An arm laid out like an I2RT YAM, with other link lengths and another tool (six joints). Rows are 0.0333 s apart.
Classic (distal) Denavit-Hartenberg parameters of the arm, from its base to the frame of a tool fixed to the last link. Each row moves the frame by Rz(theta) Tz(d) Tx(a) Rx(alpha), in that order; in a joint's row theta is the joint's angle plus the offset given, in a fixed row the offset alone. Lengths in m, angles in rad.
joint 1: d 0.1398  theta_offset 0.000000  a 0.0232  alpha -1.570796
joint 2: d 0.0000  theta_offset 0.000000  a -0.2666  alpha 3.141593
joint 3: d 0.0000  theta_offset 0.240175  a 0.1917  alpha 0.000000
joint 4: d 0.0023  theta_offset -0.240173  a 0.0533  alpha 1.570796
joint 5: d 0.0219  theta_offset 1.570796  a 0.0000  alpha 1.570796
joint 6: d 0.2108  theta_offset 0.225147  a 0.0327  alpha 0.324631
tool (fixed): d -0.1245  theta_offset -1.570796  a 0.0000  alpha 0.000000
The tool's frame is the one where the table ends.
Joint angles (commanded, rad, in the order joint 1, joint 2, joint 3, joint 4, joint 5, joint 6), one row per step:
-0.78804, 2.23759, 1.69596, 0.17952, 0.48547, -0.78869
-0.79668, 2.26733, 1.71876, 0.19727, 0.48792, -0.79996
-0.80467, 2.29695, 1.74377, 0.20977, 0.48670, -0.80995
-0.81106, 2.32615, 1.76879, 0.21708, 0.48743, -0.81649
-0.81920, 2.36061, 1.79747, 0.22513, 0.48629, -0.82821
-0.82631, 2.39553, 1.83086, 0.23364, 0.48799, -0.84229
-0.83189, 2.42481, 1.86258, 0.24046, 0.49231, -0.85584
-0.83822, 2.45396, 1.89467, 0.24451, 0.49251, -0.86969
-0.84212, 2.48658, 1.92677, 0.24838, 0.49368, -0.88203
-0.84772, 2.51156, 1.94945, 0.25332, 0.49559, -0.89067
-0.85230, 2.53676, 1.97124, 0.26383, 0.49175, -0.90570
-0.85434, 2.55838, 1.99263, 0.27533, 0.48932, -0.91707
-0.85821, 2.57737, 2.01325, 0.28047, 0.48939, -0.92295
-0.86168, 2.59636, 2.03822, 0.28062, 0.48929, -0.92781
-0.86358, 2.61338, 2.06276, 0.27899, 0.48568, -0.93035
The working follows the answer.
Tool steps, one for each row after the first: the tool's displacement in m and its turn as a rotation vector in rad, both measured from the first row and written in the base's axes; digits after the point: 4 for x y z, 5 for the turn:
0.0009, -0.0071, -0.0046, -0.01110, 0.00337, -0.00746
0.0022, -0.0139, -0.0095, -0.01890, 0.00678, -0.01129
0.0035, -0.0199, -0.0148, -0.02289, 0.01087, -0.01640
0.0045, -0.0269, -0.0216, -0.02704, 0.01992, -0.01994
0.0060, -0.0340, -0.0272, -0.03574, 0.02865, -0.02454
0.0072, -0.0401, -0.0309, -0.04646, 0.03605, -0.03040
0.0082, -0.0462, -0.0349, -0.05469, 0.04433, -0.03306
0.0101, -0.0516, -0.0409, -0.06010, 0.05392, -0.03458
0.0101, -0.0562, -0.0459, -0.06418, 0.06082, -0.03958
0.0112, -0.0608, -0.0506, -0.07199, 0.06921, -0.03648
0.0131, -0.0646, -0.0539, -0.08245, 0.07171, -0.03353
0.0134, -0.0682, -0.0569, -0.08868, 0.07286, -0.03617
0.0141, -0.0718, -0.0592, -0.09419, 0.07345, -0.03853
0.0156, -0.0748, -0.0611, -0.09856, 0.07111, -0.03661

Tool pose at each row, in the base's axes (x y z in m, rotation vector in rad; rounded; the steps above come from the unrounded poses):
0.2635, -0.3909, 0.2170, 1.71621, -0.33800, 1.02304
0.2645, -0.3980, 0.2123, 1.70538, -0.33576, 1.01477
0.2657, -0.4048, 0.2075, 1.69870, -0.33234, 1.00905
0.2670, -0.4107, 0.2021, 1.69532, -0.33170, 1.00176
0.2681, -0.4178, 0.1954, 1.69453, -0.32650, 0.99124
0.2695, -0.4249, 0.1898, 1.68916, -0.31984, 0.98029
0.2707, -0.4309, 0.1861, 1.68094, -0.31395, 0.96965
0.2718, -0.4370, 0.1820, 1.67636, -0.30628, 0.96051
0.2737, -0.4424, 0.1761, 1.67523, -0.29843, 0.95100
0.2736, -0.4470, 0.1711, 1.67294, -0.29588, 0.94136
0.2747, -0.4517, 0.1663, 1.67058, -0.28372, 0.93625
0.2766, -0.4554, 0.1631, 1.66325, -0.27398, 0.93625
0.2770, -0.4591, 0.1601, 1.65730, -0.27199, 0.93341
0.2776, -0.4627, 0.1577, 1.65184, -0.27052, 0.93126
0.2791, -0.4657, 0.1558, 1.64753, -0.26804, 0.93472

